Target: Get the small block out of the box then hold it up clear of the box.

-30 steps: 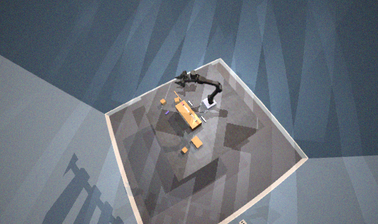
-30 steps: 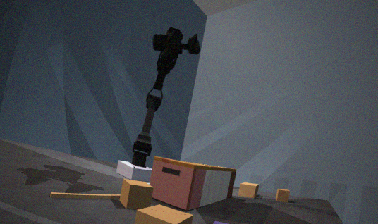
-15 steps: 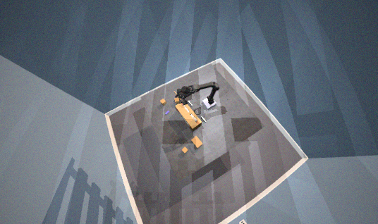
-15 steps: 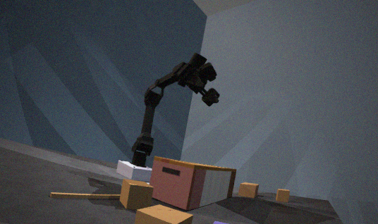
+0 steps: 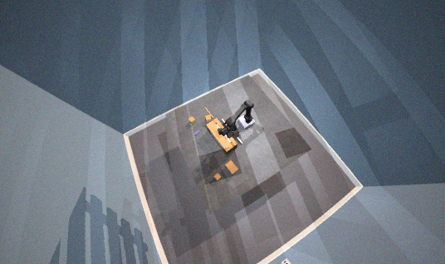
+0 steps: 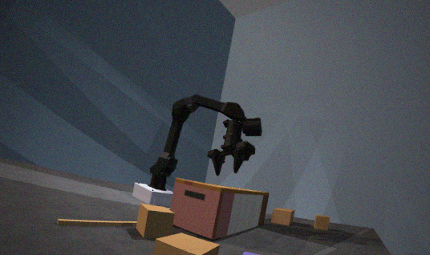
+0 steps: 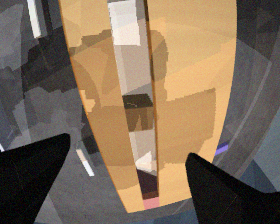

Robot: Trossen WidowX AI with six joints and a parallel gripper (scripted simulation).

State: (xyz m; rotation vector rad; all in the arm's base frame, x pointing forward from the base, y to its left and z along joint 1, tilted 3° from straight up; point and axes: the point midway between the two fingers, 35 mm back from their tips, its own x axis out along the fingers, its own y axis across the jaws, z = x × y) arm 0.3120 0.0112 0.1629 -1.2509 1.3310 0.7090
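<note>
My gripper tip is 90 mm above the orange block, 30 mm to the left of it and 20 mm short of it. The rest, counted from my gripper tip: thin yellow stick: 400 mm to the right, 170 mm below, 20 mm behind.
</note>
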